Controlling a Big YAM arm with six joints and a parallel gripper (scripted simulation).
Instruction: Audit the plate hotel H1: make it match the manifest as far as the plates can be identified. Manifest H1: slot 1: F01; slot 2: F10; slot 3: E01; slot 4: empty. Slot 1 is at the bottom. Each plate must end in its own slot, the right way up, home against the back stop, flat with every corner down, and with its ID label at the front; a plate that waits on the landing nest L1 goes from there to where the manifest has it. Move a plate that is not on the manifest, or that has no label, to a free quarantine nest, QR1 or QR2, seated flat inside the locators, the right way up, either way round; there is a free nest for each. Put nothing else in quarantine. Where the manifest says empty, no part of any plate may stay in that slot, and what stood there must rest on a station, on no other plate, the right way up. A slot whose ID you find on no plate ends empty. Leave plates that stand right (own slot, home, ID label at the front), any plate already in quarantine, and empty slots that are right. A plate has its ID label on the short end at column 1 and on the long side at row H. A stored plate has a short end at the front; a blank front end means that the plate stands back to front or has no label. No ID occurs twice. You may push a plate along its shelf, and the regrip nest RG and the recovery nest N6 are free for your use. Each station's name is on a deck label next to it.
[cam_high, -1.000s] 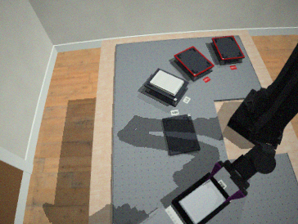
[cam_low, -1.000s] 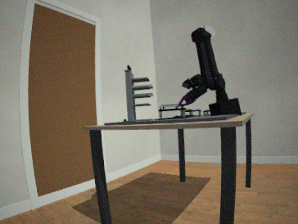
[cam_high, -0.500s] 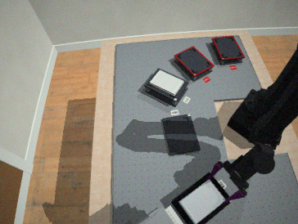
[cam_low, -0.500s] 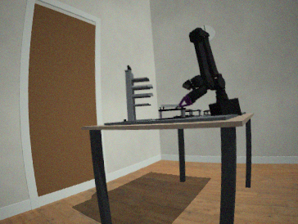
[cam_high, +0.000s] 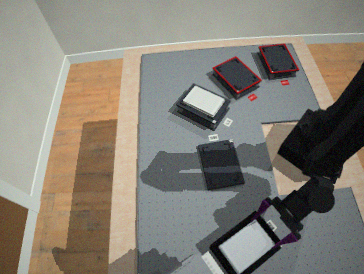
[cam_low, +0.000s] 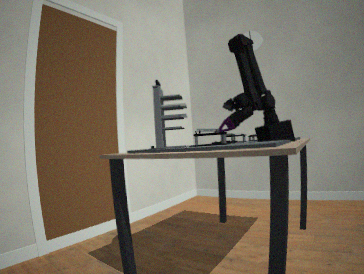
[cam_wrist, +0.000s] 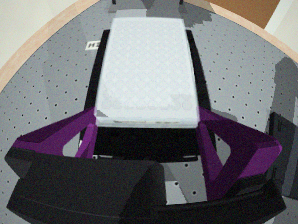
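Now: the pale plate 5 cm ahead of my hand and 2 cm to the left of it. The rest, counted from my hand: plate hotel: 28 cm ahead, 12 cm to the left, 8 cm above; then H1 deck label: 12 cm ahead, 16 cm to the left, 7 cm below; then black nest: 5 cm ahead, 2 cm to the left, 2 cm below.
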